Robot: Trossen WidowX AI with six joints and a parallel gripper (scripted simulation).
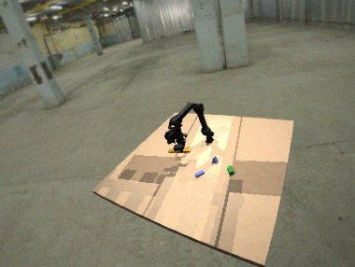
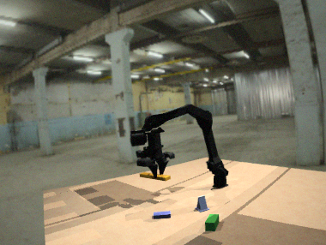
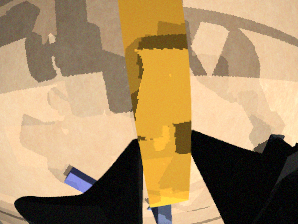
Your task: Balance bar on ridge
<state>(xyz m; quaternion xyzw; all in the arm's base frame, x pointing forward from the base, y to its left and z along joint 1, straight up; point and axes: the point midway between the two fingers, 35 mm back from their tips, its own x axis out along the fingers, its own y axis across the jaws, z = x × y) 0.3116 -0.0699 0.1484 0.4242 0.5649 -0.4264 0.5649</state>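
Right now the green block is 37 cm to the left of my gripper tip, 10 cm below it and 1 cm ahead of it. From my gripper tip the other things lie so: blue block: 17 cm to the left, 11 cm below, 9 cm ahead; orange bar: 3 cm to the right, 1 cm ahead.
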